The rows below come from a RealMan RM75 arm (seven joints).
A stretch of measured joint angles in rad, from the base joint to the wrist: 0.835, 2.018, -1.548, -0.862, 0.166, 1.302, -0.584; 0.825, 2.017, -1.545, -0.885, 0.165, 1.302, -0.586; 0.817, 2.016, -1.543, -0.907, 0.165, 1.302, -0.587; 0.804, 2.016, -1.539, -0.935, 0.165, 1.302, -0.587; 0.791, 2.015, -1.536, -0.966, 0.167, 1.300, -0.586; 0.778, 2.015, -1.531, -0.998, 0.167, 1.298, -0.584; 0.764, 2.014, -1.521, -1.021, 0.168, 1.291, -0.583; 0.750, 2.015, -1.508, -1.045, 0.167, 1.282, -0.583; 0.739, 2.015, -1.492, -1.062, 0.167, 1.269, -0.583; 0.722, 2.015, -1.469, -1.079, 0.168, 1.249, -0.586
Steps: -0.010, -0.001, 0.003, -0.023, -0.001, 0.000, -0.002; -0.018, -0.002, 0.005, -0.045, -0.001, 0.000, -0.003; -0.031, -0.002, 0.009, -0.073, -0.001, 0.000, -0.003; -0.044, -0.003, 0.012, -0.104, 0.001, -0.002, -0.002; -0.057, -0.003, 0.017, -0.136, 0.001, -0.004, 0.000; -0.071, -0.004, 0.027, -0.159, 0.002, -0.011, 0.001; -0.085, -0.003, 0.040, -0.183, 0.001, -0.020, 0.001; -0.096, -0.003, 0.056, -0.200, 0.001, -0.033, 0.001; -0.113, -0.003, 0.079, -0.217, 0.002, -0.053, -0.002
